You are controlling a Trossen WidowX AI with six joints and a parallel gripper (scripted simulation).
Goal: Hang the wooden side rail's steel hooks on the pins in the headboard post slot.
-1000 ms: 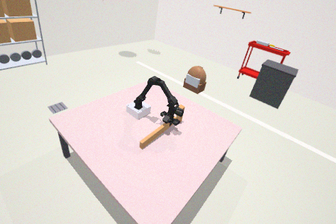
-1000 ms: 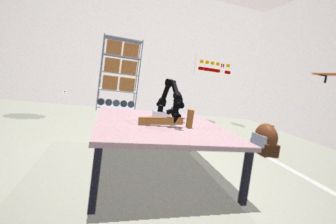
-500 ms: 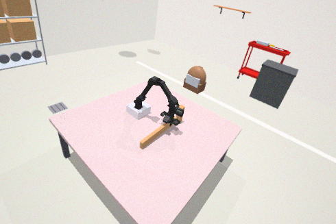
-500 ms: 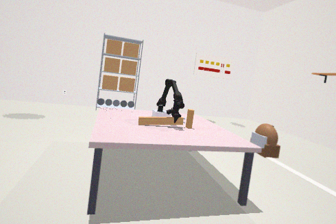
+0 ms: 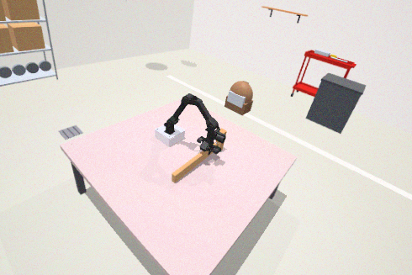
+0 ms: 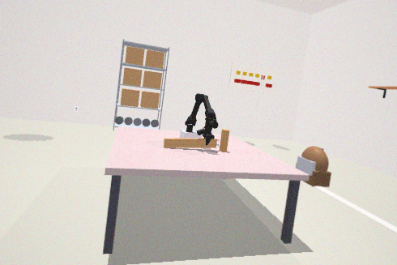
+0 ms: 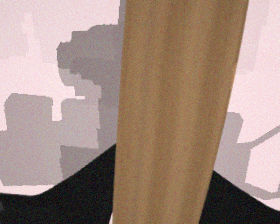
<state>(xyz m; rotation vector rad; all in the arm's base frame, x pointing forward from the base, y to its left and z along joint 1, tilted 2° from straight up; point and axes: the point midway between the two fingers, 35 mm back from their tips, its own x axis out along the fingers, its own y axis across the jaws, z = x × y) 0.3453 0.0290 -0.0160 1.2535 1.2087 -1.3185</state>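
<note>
My gripper tip is 15 cm to the right of the wooden headboard post, 4 cm below it and 1 cm short of it.
</note>
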